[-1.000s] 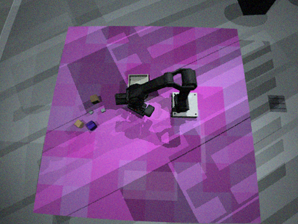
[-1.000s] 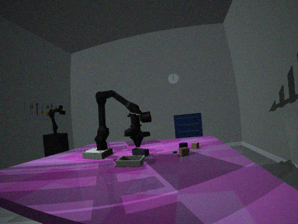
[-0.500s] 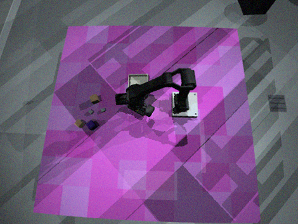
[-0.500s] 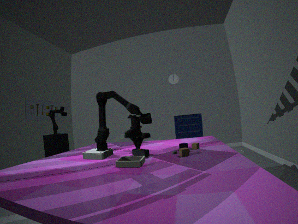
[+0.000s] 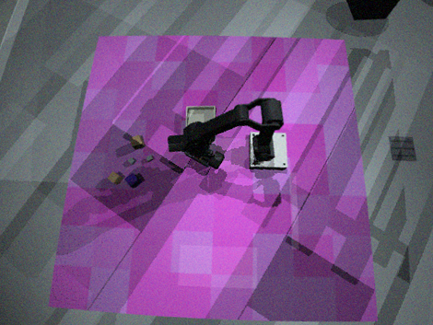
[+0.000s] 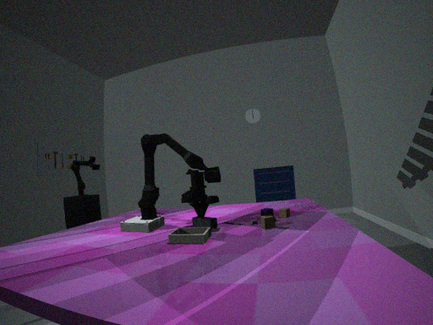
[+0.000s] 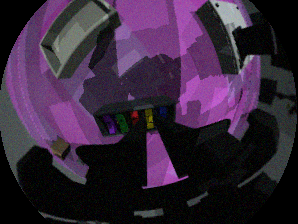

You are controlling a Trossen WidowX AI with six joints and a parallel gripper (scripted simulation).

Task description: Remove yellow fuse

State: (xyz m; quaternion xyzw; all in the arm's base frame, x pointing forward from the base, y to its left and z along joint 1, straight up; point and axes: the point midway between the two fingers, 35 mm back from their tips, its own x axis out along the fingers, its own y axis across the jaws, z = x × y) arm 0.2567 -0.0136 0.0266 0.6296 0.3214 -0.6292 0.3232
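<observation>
Right now the yellow fuse is 1 cm below my gripper tip. From my gripper tip the other things lie so: white tray 1 cm behind, 19 cm to the right, 3 cm below.
</observation>
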